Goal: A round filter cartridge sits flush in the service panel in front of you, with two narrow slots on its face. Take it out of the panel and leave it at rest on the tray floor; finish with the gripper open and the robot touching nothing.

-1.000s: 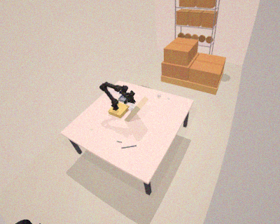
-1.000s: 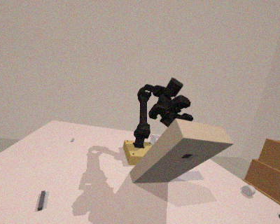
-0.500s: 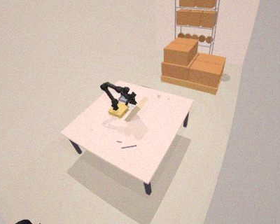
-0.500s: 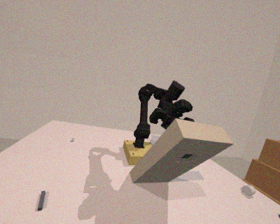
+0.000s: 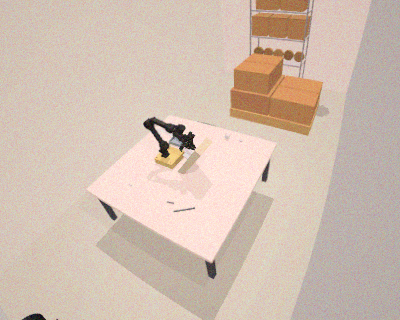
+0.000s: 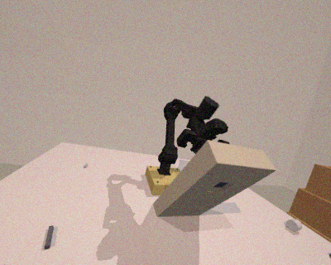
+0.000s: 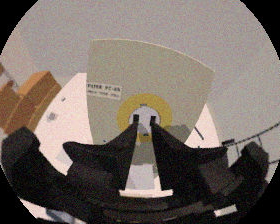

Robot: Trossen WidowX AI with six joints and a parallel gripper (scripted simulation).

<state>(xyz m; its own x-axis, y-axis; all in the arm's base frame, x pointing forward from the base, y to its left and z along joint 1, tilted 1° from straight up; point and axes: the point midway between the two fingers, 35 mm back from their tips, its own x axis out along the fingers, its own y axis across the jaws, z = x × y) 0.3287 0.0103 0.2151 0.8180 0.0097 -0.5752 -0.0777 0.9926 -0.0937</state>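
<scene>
The grey round filter cartridge is 2 cm ahead of my gripper tip and 1 cm below it. Round my gripper tip: grey tray 42 cm behind, 27 cm to the left, 24 cm below; then dark bar 1 cm behind, 39 cm to the right, 25 cm below; then beige service panel 3 cm behind, 9 cm below.
</scene>
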